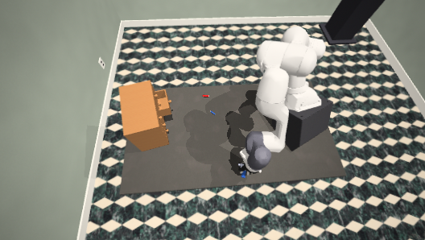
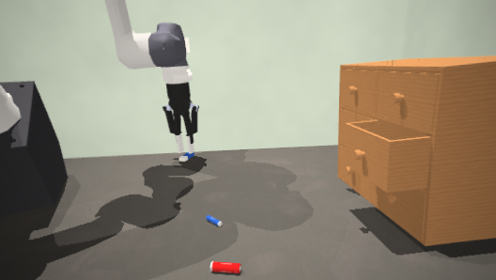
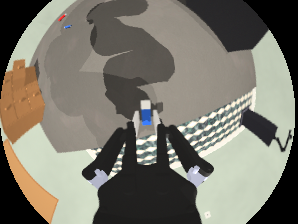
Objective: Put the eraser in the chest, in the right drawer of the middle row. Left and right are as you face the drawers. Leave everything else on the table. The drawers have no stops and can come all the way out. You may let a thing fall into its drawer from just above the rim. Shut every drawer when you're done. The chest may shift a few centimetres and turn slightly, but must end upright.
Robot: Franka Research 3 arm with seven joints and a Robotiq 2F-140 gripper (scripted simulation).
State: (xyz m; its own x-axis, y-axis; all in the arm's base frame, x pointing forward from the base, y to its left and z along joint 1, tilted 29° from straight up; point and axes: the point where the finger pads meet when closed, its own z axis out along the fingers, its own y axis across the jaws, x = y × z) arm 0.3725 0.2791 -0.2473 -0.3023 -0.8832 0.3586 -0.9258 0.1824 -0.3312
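The eraser lies 1 cm to the right of my hand and 5 cm below it. From my hand the other things lie so: small blue cylinder (16 cm ahead, 45 cm to the right, 5 cm below); red cylinder (20 cm ahead, 60 cm to the right, 5 cm below).
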